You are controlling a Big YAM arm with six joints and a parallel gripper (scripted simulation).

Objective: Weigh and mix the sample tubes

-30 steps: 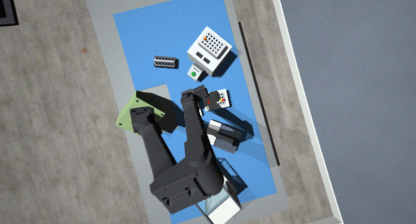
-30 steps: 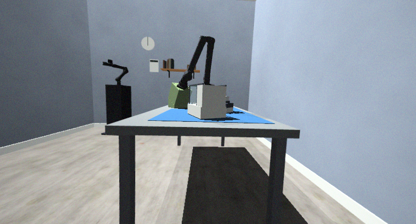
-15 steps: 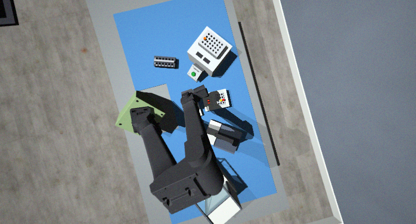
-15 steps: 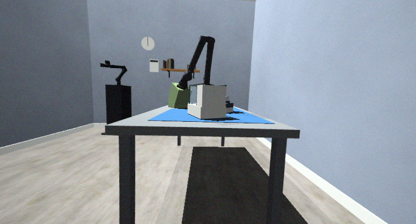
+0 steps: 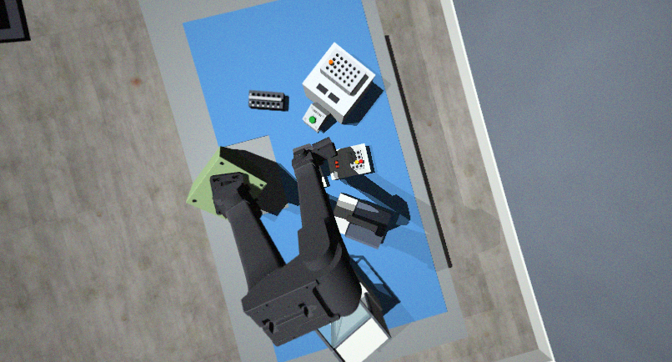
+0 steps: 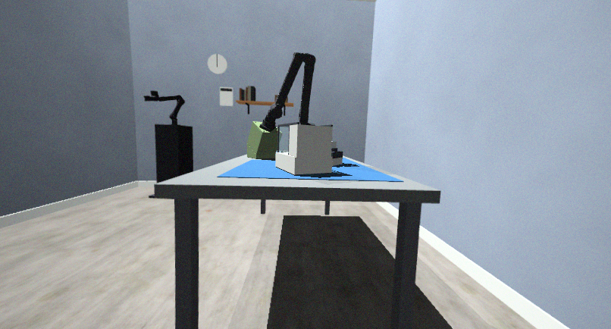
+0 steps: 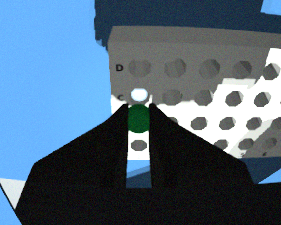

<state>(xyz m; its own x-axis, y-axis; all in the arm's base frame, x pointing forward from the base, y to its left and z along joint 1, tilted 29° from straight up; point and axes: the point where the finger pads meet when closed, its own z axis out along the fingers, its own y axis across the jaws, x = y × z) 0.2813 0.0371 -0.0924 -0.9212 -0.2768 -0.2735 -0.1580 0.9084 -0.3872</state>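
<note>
Now: the white rack RK 5 cm to the right of my hand and 3 cm below it. Round my hand: magnet block MG: 12 cm behind, 26 cm to the left, 3 cm below; dry block DB: 15 cm ahead, 2 cm to the right, 2 cm below; mixer's green start key: 4 cm ahead, 15 cm to the left, 2 cm above.
</note>
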